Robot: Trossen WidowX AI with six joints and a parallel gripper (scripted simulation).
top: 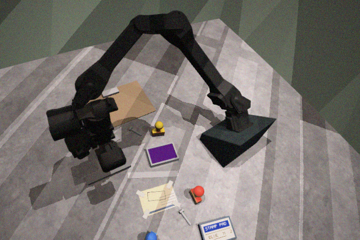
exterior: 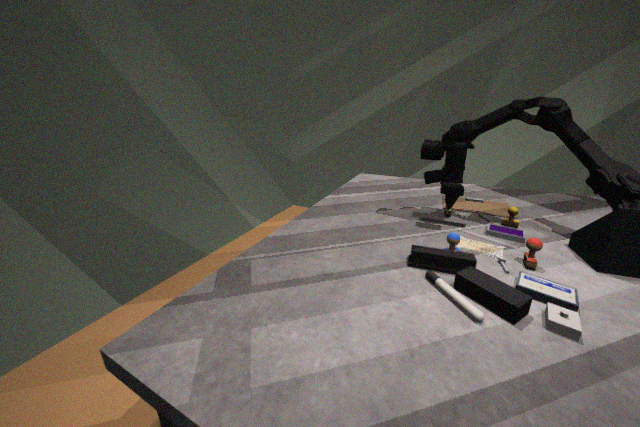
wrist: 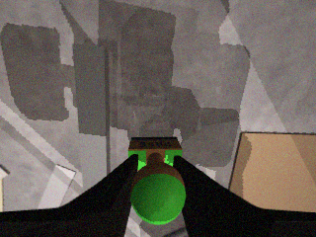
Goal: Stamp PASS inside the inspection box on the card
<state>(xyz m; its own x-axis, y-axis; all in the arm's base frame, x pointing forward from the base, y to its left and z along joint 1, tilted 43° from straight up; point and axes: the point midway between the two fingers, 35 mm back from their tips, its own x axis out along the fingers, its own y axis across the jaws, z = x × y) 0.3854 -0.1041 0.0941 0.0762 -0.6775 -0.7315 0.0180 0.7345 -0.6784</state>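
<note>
Right now the purple ink pad is 150 mm behind my gripper tip, 80 mm to the left of it and 30 mm below it. Also, from my gripper tip: thin dark rod: 50 mm to the left, 30 mm below, 10 mm ahead; green stamp: right at my gripper tip; yellow stamp: 180 mm behind, 10 mm below.
</note>
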